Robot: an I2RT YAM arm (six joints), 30 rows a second.
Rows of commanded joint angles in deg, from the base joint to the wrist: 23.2, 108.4, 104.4, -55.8, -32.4, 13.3; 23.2, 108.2, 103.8, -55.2, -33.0, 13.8; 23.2, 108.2, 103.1, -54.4, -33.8, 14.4; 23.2, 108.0, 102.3, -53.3, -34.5, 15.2; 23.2, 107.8, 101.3, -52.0, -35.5, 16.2; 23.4, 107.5, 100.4, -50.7, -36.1, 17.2; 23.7, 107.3, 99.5, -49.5, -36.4, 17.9; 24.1, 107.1, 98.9, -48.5, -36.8, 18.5; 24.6, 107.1, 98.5, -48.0, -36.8, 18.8; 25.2, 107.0, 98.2, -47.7, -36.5, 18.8; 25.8, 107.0, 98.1, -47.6, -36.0, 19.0; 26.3, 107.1, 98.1, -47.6, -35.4, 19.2; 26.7, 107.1, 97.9, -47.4, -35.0, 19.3; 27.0, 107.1, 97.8, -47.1, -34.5, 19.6; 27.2, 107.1, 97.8, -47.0, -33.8, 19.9; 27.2, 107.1, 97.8, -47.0, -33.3, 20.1; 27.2, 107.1, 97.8, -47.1, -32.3, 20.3; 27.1, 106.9, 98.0, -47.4, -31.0, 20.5; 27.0, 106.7, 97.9, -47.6, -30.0, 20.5; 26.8, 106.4, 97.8, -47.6, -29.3, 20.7
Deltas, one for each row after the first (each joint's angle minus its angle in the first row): 0.0, -0.2, -0.6, 0.6, -0.6, 0.5; 0.0, -0.2, -1.3, 1.4, -1.4, 1.1; 0.0, -0.4, -2.1, 2.5, -2.1, 1.9; 0.0, -0.6, -3.1, 3.8, -3.1, 2.9; 0.2, -0.9, -4.0, 5.1, -3.7, 3.9; 0.5, -1.1, -4.9, 6.3, -4.0, 4.6; 0.9, -1.3, -5.5, 7.3, -4.4, 5.2; 1.4, -1.3, -5.9, 7.8, -4.4, 5.5; 2.0, -1.4, -6.2, 8.1, -4.1, 5.5; 2.6, -1.4, -6.3, 8.2, -3.6, 5.7; 3.1, -1.3, -6.3, 8.2, -3.0, 5.9; 3.5, -1.3, -6.5, 8.4, -2.6, 6.0; 3.8, -1.3, -6.6, 8.7, -2.1, 6.3; 4.0, -1.3, -6.6, 8.8, -1.4, 6.6; 4.0, -1.3, -6.6, 8.8, -0.9, 6.8; 4.0, -1.3, -6.6, 8.7, 0.1, 7.0; 3.9, -1.5, -6.4, 8.4, 1.4, 7.2; 3.8, -1.7, -6.5, 8.2, 2.4, 7.2; 3.6, -2.0, -6.6, 8.2, 3.1, 7.4
